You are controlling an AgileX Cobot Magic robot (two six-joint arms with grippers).
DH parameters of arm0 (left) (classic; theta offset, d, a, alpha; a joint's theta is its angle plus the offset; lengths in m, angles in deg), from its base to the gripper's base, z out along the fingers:
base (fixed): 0 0 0 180
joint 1: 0 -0.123 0 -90
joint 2: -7.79 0 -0.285 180
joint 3: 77.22 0 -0.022 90
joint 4: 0 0.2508 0 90
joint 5: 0 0 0.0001 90
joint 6: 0 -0.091 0 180
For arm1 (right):
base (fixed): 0 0 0 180
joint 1: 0 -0.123 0 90
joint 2: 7.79 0 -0.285 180
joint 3: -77.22 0 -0.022 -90
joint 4: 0 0.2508 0 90
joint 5: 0 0 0.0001 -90
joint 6: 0 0.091 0 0
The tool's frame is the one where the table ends.
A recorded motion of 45 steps. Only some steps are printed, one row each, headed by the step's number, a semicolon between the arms.
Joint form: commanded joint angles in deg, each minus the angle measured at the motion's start. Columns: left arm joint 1, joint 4, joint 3, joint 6, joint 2, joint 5; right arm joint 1, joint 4, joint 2, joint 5, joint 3, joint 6.
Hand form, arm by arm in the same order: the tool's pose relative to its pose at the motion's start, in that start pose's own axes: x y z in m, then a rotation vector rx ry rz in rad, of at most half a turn. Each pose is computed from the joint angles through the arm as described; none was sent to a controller.
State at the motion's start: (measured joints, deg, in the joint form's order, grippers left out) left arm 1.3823 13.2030 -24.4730 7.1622 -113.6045 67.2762; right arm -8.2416 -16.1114 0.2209 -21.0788 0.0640 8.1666
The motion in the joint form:
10: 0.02 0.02 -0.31 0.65 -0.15 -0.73; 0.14 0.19 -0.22 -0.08 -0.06 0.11
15: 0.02 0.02 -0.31 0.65 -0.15 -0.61; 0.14 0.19 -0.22 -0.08 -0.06 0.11
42: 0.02 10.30 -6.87 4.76 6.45 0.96; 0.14 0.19 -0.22 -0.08 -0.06 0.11
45: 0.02 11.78 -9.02 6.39 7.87 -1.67; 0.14 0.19 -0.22 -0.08 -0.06 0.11
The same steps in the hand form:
10: 0.0007 0.0003 0.0013 -0.0009 0.0100 -0.0105; 0.0004 0.0000 -0.0002 0.0017 -0.0009 0.0059
15: 0.0006 0.0003 0.0013 -0.0006 0.0079 -0.0105; 0.0004 0.0000 -0.0002 0.0017 -0.0009 0.0059
42: -0.0581 -0.0143 0.0126 0.1757 -0.2113 0.0531; 0.0004 0.0000 -0.0002 0.0017 -0.0009 0.0059
45: -0.0703 -0.0152 0.0165 0.1911 -0.2190 0.0593; 0.0004 0.0000 -0.0002 0.0017 -0.0009 0.0059

